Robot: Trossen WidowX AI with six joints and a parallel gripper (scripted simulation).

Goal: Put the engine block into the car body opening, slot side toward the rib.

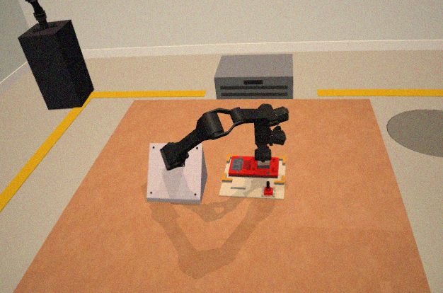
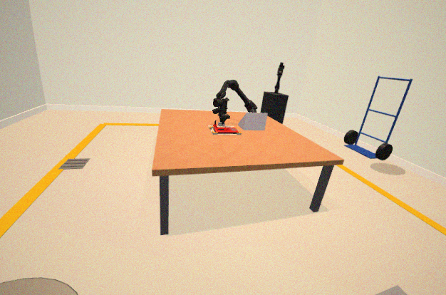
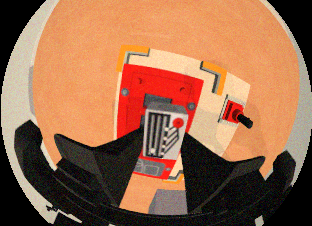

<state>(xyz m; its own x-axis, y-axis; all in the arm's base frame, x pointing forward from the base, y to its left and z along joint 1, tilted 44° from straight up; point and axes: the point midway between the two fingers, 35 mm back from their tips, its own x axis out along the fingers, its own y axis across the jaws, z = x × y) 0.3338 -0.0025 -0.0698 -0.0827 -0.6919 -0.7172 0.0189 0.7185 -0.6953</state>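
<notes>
Right now the cream base board is 3 cm behind my gripper tip, 2 cm to the right of it and 6 cm below it. From my gripper tip the other things lie so: grey engine block 1 cm below.
</notes>
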